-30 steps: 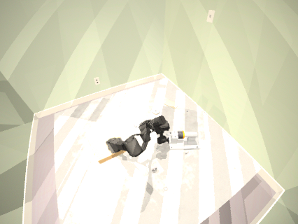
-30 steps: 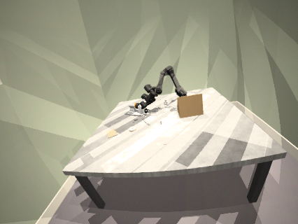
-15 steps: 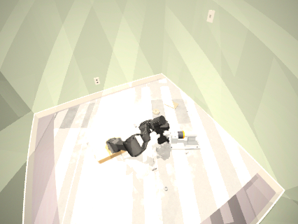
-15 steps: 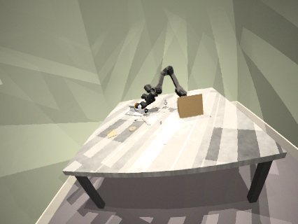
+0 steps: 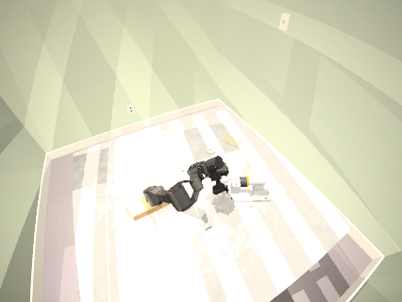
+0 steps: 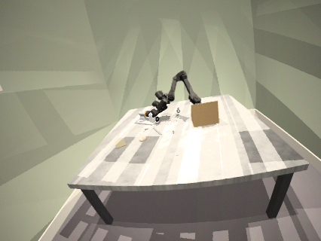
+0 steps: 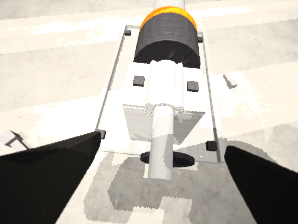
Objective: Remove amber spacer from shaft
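My gripper tip is 60 mm short of the dark spacer, 30 mm to the left of it and 10 mm below it. From my gripper tip the other things lie so: grey shaft (60 mm ahead, 30 mm to the right, 10 mm above).
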